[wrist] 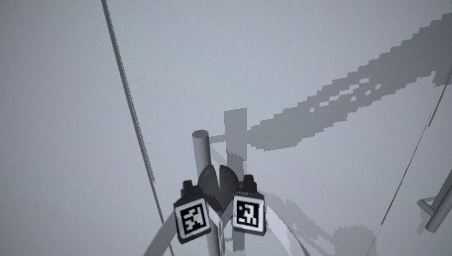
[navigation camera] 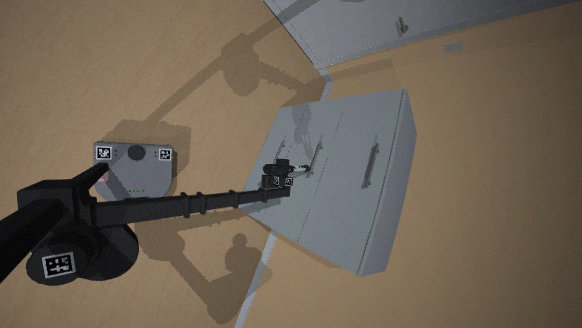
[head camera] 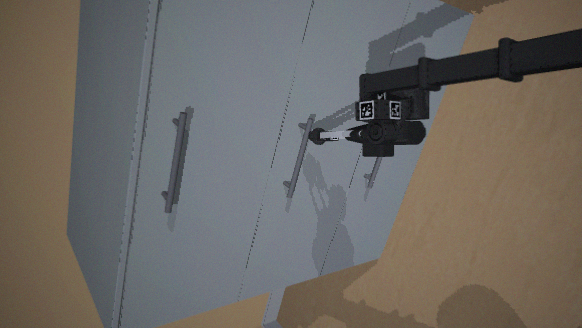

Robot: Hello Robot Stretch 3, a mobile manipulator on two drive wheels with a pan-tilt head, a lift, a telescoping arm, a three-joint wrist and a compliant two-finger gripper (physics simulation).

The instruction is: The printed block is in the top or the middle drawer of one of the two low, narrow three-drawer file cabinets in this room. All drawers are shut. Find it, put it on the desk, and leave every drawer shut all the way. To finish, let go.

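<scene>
A grey three-drawer cabinet [head camera: 107,125] [navigation camera: 401,175] stands before me. Its top [head camera: 176,162] [navigation camera: 371,166], middle [head camera: 298,162] [navigation camera: 316,154] and bottom [head camera: 374,172] drawer handles are upright bars; the drawer fronts look flush. My gripper [head camera: 317,136] [navigation camera: 308,169] [wrist: 218,182] is shut, its two dark pads together with nothing visible between them. It is at the upper part of the middle handle. In the wrist view the pads are in front of that bar [wrist: 201,152], hiding part of it; whether they touch it I cannot tell. The printed block and the desk do not show.
My arm [head camera: 465,62] [navigation camera: 215,201] reaches across to the cabinet. The wheeled base [navigation camera: 135,172] is left in the navigation view. A large grey front with a handle [navigation camera: 402,26] stands at the upper right, and a small grey plate [navigation camera: 453,47] is beside it.
</scene>
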